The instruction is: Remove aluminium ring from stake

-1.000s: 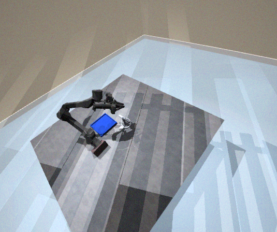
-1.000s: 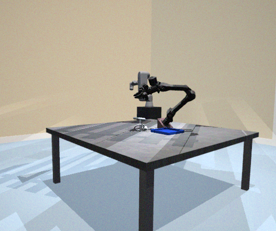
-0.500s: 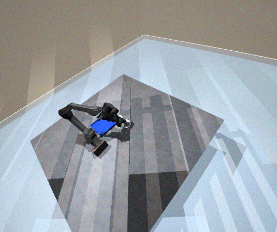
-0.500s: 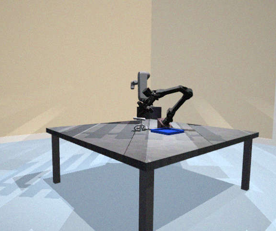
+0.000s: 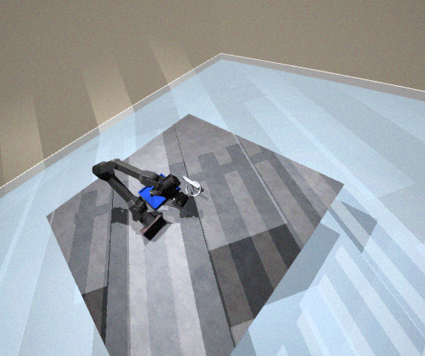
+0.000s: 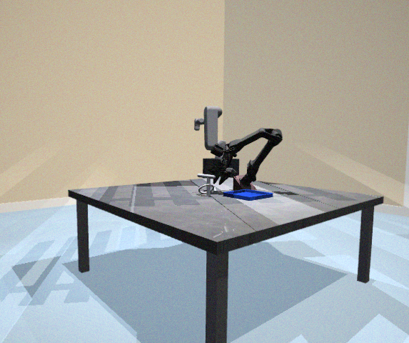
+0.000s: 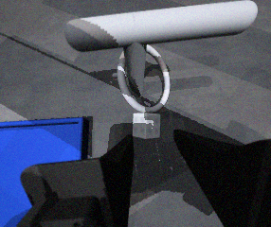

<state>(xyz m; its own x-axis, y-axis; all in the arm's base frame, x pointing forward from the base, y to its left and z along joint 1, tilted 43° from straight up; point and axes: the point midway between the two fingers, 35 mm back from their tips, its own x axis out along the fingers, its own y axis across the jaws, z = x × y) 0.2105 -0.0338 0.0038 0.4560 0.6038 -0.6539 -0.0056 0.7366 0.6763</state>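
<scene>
The aluminium ring is 7 cm ahead of my gripper tip and 2 cm below it. The rest, counted from my gripper tip: blue tray: 6 cm behind, 19 cm to the left, 4 cm below.
</scene>
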